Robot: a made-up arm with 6 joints.
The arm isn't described. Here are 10 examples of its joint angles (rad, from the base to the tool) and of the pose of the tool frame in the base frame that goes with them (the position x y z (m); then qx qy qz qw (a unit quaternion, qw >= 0)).
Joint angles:
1: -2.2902 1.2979 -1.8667 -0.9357 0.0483 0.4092
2: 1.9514 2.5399 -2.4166 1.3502 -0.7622 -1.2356
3: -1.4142 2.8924 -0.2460 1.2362 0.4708 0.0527
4: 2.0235 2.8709 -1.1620 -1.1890 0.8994 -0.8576
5: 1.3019 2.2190 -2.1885 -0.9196 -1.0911 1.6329
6: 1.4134 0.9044 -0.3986 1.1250 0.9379 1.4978
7: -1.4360 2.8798 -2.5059 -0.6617 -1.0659 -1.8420
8: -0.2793 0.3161 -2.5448 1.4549 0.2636 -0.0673
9: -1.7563 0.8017 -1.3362 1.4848 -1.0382 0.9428
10: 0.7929 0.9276 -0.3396 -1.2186 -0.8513 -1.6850
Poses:
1: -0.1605 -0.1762 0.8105 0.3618 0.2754 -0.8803 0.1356
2: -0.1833 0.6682 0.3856 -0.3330 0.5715 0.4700 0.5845
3: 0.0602 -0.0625 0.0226 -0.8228 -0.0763 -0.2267 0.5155
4: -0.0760 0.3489 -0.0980 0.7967 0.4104 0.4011 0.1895
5: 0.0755 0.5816 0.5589 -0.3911 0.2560 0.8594 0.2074
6: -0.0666 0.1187 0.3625 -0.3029 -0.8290 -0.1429 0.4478
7: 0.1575 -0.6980 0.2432 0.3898 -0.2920 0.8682 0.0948
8: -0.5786 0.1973 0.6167 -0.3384 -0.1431 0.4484 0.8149
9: -0.1017 -0.0026 0.7073 0.0923 -0.5599 0.0476 0.8220
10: 0.0412 0.1584 0.4008 -0.6296 -0.3848 -0.3463 0.5794
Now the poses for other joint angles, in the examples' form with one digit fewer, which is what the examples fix.
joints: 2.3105 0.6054 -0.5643 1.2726 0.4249 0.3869
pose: -0.095 0.037 0.469 0.368 -0.635 -0.552 0.395
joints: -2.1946 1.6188 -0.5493 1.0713 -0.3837 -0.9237
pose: -0.214 -0.232 0.274 0.860 0.311 -0.401 0.057
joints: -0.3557 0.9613 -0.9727 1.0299 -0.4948 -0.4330
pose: 0.160 -0.110 0.612 0.394 0.424 -0.043 0.814
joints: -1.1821 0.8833 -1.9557 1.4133 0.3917 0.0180
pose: 0.016 0.076 0.858 0.173 0.242 0.157 0.942
